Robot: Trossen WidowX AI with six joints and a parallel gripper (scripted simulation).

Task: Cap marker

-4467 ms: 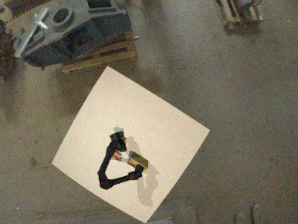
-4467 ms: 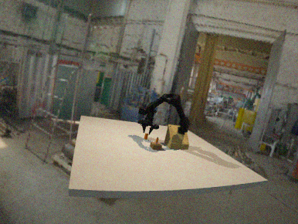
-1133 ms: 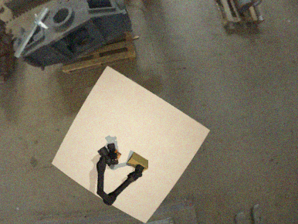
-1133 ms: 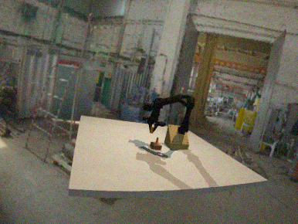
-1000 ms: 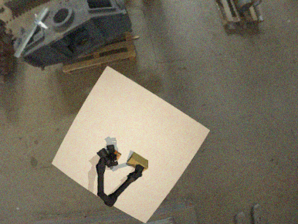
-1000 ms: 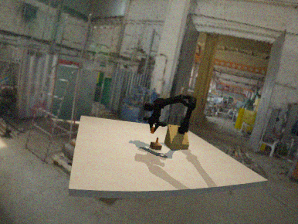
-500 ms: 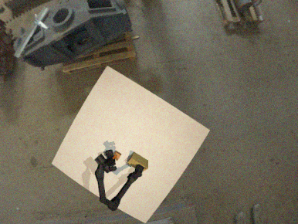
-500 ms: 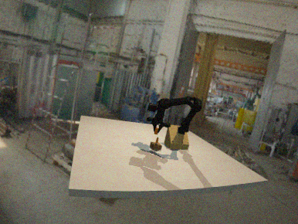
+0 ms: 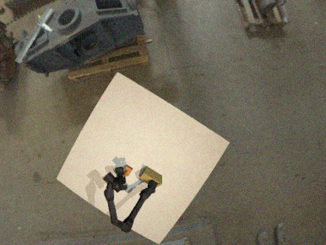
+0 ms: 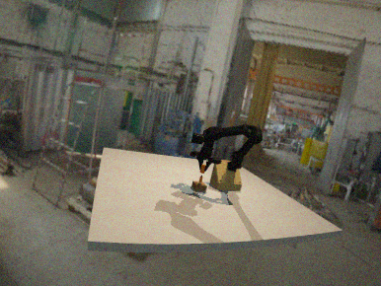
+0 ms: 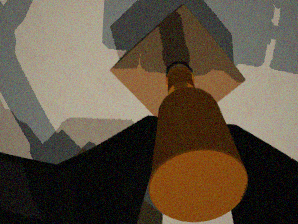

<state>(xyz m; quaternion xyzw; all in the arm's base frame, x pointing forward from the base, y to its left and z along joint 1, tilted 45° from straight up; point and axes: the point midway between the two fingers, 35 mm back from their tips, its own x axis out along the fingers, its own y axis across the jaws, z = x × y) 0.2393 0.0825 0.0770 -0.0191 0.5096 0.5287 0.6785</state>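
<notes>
Now: gripper tip 100 mm above the holder block. The rest, counted from my gripper tip: orange cap 10 mm above.
</notes>
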